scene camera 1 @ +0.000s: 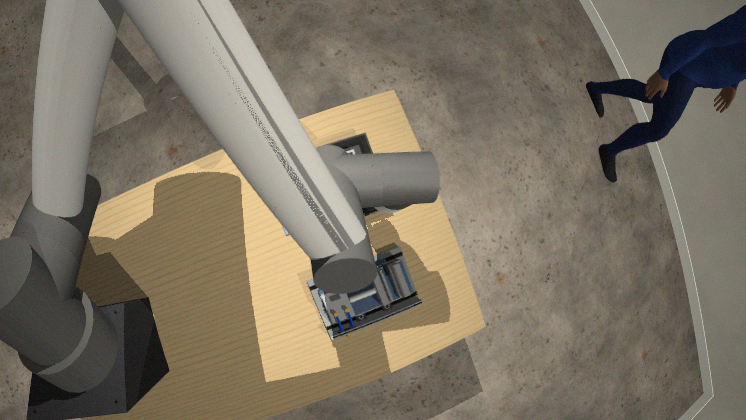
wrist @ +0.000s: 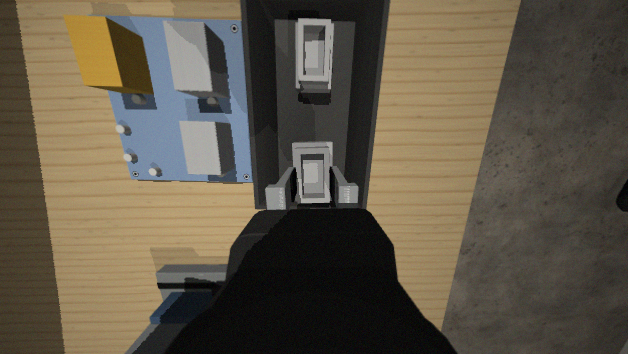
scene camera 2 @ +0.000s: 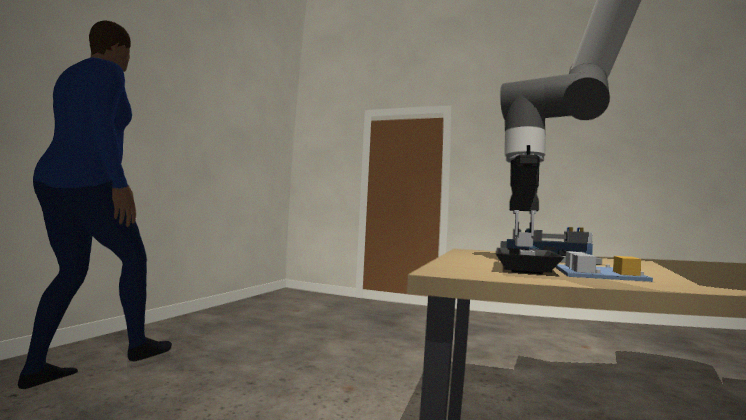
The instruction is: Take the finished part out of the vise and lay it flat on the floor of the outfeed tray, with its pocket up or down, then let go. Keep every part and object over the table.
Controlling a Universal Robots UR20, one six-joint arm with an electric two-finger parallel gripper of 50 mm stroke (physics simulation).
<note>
I see my gripper, a yellow block and a vise.
My gripper also shows in the wrist view.
</note>
